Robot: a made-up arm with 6 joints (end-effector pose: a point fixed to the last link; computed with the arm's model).
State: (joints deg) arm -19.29 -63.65 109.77 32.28 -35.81 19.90
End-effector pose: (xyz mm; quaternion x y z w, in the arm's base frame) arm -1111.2 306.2 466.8 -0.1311 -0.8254 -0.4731 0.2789
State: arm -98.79 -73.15 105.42 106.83 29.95 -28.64
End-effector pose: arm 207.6 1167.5 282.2 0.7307 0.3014 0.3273 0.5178
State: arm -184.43 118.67 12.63 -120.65 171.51 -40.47
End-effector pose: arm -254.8 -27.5 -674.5 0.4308 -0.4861 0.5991 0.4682
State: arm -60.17 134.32 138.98 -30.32 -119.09 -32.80
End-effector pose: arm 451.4 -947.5 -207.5 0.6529 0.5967 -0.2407 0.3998
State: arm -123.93 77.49 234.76 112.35 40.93 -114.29
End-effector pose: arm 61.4 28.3 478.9 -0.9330 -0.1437 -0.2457 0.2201
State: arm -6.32 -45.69 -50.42 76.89 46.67 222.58
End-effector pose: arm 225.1 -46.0 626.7 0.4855 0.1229 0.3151 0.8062
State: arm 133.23 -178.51 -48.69 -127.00 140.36 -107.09
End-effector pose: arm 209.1 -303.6 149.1 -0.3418 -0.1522 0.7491 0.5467
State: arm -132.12 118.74 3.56 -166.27 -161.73 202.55
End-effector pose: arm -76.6 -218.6 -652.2 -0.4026 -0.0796 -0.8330 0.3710
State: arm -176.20 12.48 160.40 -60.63 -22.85 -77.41
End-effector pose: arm 366.8 69.8 1153.8 -0.2737 -0.2899 -0.2563 0.8806
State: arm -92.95 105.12 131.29 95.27 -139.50 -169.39
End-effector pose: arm -47.2 -1081.6 401.0 0.2435 0.7280 0.5241 0.3688
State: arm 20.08 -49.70 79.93 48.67 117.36 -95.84
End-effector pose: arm -820.3 -364.8 1003.8 0.5434 0.6465 -0.5205 0.1256
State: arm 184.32 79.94 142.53 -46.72 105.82 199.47
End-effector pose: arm -918.9 -5.9 820.7 -0.2924 -0.1648 0.3804 0.8618
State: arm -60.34 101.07 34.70 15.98 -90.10 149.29
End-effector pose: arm 338.8 -774.5 -492.6 -0.0566 0.3617 0.8408 0.3989
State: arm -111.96 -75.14 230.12 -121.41 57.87 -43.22
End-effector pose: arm 139.3 216.6 -227.8 -0.1207 0.6786 0.6039 0.4003
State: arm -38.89 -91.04 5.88 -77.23 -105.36 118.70
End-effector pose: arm -449.3 336.2 818.4 -0.8557 -0.2255 0.2433 0.3972
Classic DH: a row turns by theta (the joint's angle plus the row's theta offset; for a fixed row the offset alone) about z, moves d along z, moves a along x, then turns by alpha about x. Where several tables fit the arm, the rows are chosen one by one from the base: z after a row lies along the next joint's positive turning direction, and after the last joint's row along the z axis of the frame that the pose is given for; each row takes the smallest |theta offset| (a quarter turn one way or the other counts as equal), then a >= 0, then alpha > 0; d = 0 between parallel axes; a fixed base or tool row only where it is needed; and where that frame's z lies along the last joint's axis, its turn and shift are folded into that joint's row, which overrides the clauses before.
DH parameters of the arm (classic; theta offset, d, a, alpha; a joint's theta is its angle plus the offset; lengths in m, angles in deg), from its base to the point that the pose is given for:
joint 1: 0 0.1884 0 -90
joint 2: -90 0 0.5739 180
joint 3: 0 0 0 -90
joint 4: 0 -0.6342 0 90
joint 5: 0 0.0924 0 -90
joint 6: 90 0 0 90
tool (fixed): -90 0 0 0

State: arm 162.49 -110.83 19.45 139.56 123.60 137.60
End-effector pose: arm 925.0 -365.6 429.4 0.0263 -0.1509 -0.9797 0.1297
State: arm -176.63 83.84 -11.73 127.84 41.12 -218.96
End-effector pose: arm -577.3 -90.8 -388.3 -0.7337 0.4577 0.1958 0.4624
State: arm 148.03 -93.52 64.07 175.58 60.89 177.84
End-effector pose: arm 936.8 -693.3 388.4 0.7170 -0.2056 0.6524 0.1344
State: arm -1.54 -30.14 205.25 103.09 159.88 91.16
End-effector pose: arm -573.5 36.4 111.6 0.0037 -0.4744 0.1895 0.8597
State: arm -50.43 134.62 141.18 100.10 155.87 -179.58
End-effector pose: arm 667.4 -782.2 -51.9 0.4020 0.6253 0.4900 0.4554
